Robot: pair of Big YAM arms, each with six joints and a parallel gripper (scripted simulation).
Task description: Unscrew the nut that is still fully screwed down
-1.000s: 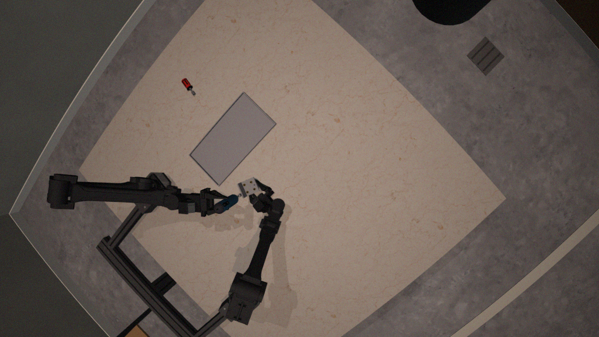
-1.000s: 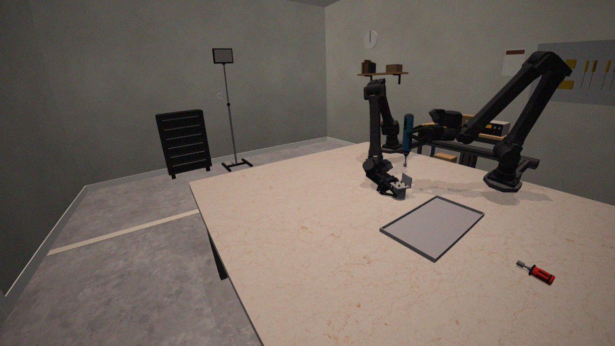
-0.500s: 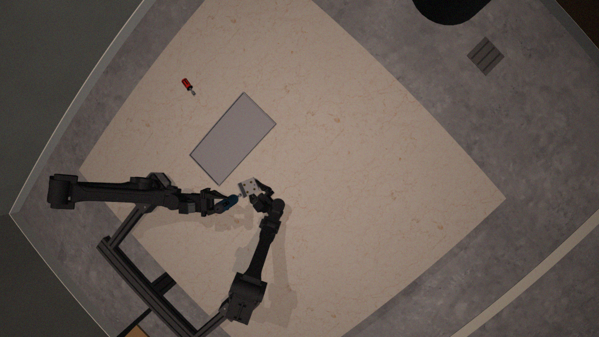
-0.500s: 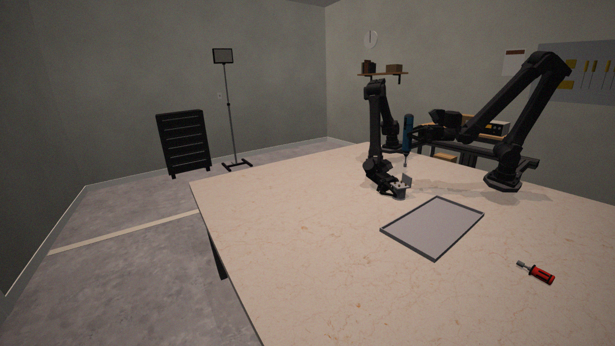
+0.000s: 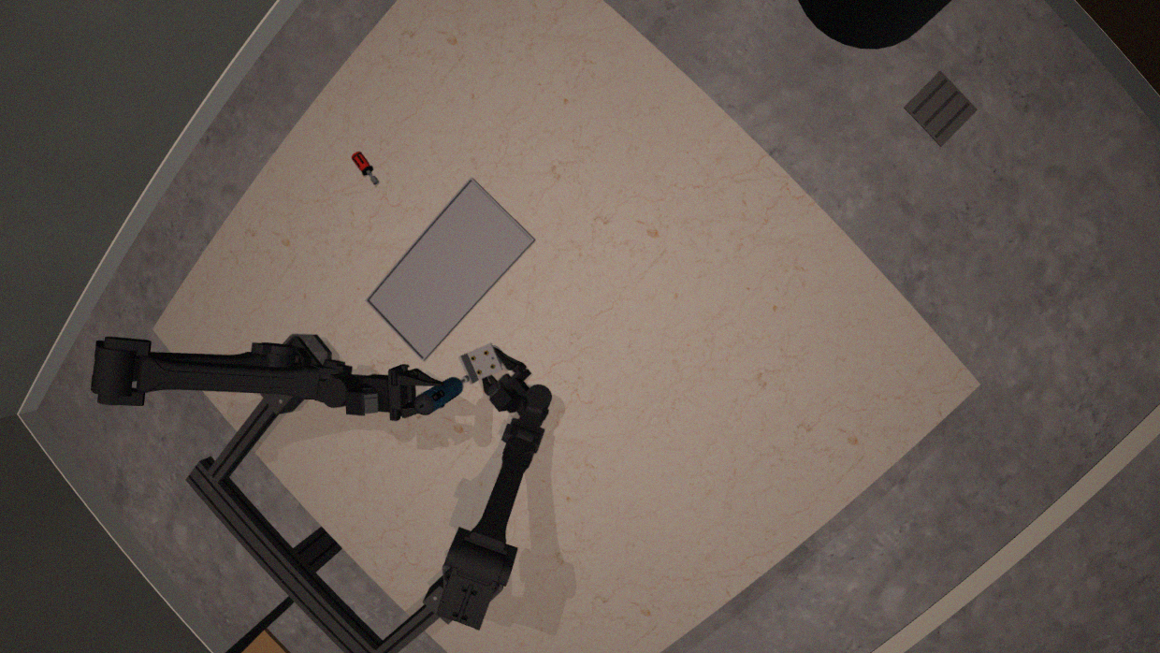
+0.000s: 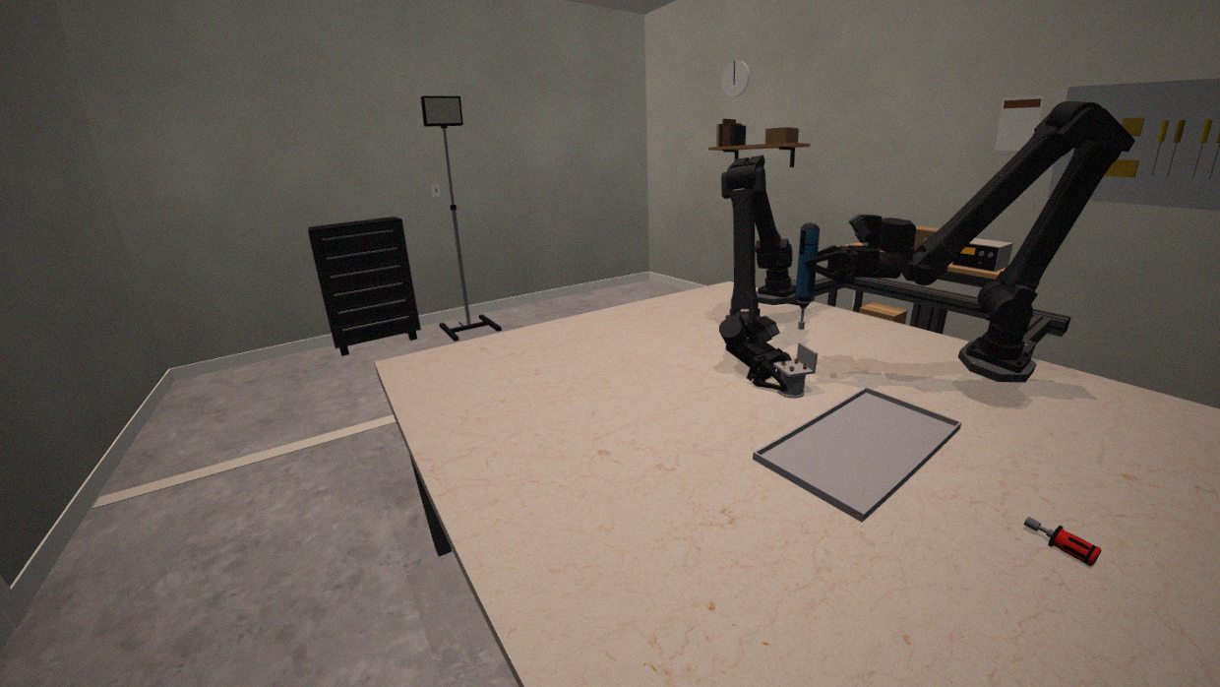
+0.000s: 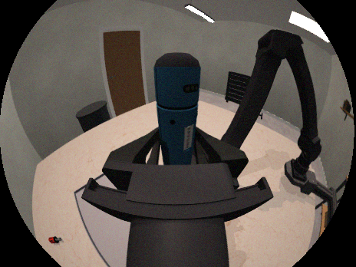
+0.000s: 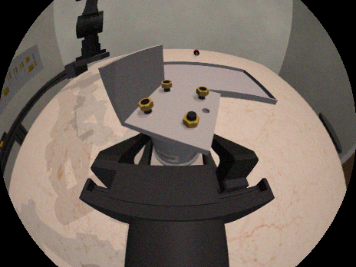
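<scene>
Now: right hand 1 cm below the joint module. Also, from my right hand: flat grey tray 24 cm to the left, 5 cm ahead, 2 cm below; red-handled screwdriver 58 cm to the left, 5 cm ahead, 1 cm below; grey bracket 5 cm above.
</scene>
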